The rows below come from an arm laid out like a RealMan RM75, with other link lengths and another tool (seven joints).
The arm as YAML. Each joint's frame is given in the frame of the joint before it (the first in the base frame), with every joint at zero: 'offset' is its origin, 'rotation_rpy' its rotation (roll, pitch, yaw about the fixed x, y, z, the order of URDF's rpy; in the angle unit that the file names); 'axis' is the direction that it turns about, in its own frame. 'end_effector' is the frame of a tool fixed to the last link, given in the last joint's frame.
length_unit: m
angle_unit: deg
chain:
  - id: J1
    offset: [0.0, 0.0, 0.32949]
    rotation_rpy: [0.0, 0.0, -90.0]
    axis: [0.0, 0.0, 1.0]
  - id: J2
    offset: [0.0, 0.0, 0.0]
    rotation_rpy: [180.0, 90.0, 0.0]
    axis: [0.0, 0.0, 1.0]
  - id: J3
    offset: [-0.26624, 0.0, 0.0]
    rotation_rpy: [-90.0, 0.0, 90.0]
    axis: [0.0, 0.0, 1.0]
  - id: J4
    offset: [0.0, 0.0, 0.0]
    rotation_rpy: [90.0, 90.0, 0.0]
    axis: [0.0, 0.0, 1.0]
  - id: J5
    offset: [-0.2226, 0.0, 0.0]
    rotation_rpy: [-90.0, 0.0, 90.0]
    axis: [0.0, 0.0, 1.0]
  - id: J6
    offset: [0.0, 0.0, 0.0]
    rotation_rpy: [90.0, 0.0, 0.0]
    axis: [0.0, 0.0, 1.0]
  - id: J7
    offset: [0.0, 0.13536, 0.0]
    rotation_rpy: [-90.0, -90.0, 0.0]
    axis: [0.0, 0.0, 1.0]
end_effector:
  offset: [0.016, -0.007, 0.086]
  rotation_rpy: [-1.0, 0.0, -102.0]
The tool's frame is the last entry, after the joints.
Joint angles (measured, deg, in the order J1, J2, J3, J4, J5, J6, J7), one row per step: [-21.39 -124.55 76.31 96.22 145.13 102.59 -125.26]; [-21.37 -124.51 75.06 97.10 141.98 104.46 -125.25]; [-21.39 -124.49 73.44 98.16 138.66 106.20 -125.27]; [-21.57 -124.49 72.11 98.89 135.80 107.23 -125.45]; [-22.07 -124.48 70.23 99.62 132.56 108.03 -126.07]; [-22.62 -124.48 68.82 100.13 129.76 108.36 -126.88]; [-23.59 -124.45 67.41 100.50 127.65 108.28 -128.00]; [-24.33 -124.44 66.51 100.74 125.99 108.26 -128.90]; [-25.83 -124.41 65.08 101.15 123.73 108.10 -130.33]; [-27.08 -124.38 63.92 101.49 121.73 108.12 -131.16]
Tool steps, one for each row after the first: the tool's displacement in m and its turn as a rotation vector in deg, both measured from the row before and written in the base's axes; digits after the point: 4 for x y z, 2 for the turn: [0.0099 -0.0058 0.0029 -1.20 -2.77 -0.23]; [0.0108 -0.0045 0.0047 -0.75 -3.01 -0.44]; [0.0102 -0.0022 0.0039 -0.34 -2.67 -0.53]; [0.0125 0.0003 0.0059 0.24 -3.22 -0.40]; [0.0117 0.0010 0.0047 0.32 -2.82 -0.37]; [0.0115 0.0040 0.0052 0.81 -2.36 -0.20]; [0.0091 0.0021 0.0035 0.36 -1.80 -0.22]; [0.0150 0.0044 0.0060 0.75 -2.56 -0.58]; [0.0126 0.0023 0.0051 0.37 -2.11 -0.95]
